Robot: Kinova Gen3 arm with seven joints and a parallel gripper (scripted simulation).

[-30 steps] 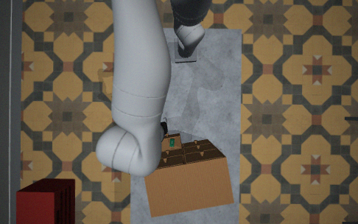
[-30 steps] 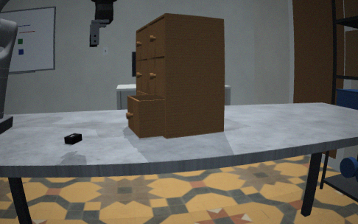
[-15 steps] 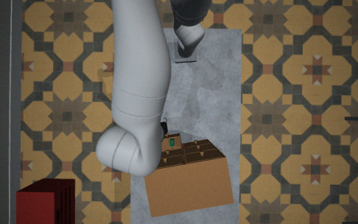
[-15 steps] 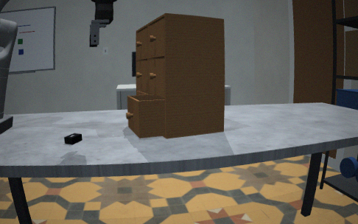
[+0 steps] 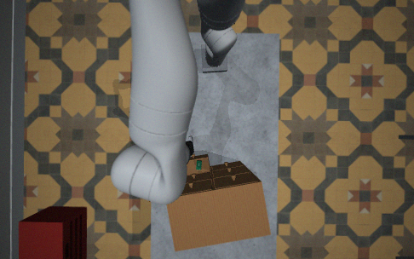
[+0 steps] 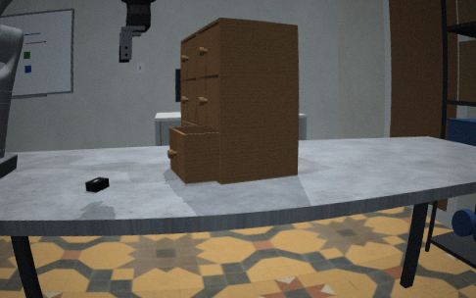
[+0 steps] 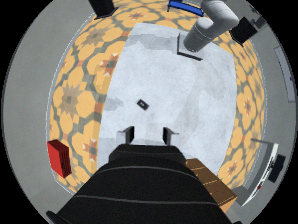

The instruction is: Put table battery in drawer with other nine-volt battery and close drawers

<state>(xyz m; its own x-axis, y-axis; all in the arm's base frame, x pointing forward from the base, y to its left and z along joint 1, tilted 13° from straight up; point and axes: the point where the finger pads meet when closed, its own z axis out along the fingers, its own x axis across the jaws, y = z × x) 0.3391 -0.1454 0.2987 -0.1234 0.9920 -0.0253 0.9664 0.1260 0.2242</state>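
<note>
My hand is 260 mm above the black nine-volt battery, 60 mm past it and 30 mm to the left of it. The rest, counted from my hand: green nine-volt battery 250 mm below, 160 mm ahead, 40 mm to the left.
</note>
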